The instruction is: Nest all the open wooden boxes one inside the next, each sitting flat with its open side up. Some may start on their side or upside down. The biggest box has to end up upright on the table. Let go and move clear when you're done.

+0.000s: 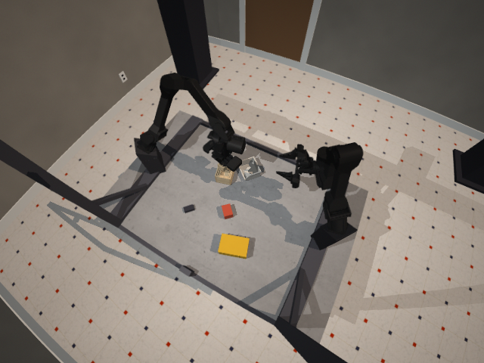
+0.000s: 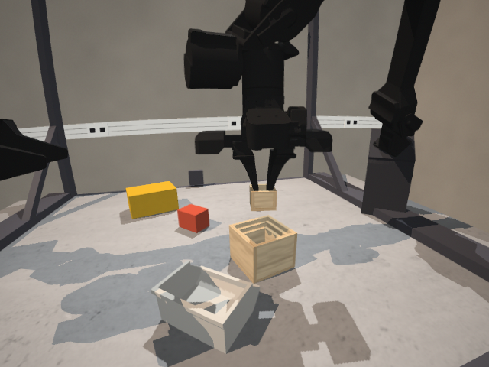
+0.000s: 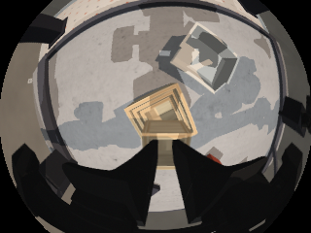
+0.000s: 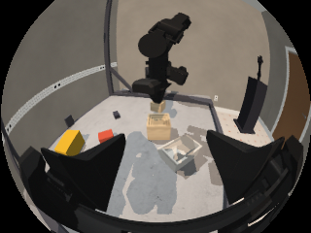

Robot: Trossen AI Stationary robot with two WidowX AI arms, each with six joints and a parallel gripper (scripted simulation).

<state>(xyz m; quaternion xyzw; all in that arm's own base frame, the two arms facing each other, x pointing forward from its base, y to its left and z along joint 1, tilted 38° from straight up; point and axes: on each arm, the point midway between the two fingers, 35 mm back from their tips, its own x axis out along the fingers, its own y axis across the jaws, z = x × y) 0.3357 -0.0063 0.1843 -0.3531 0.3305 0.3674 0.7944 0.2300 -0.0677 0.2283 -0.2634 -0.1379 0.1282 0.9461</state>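
The small wooden box is 4 cm below my left hand. The rest, counted from my left hand: red cube: 17 cm behind, 10 cm to the right, 13 cm below; then small dark block: 24 cm behind, 8 cm to the left, 14 cm below; then white bin: 8 cm ahead, 10 cm to the right, 13 cm below.
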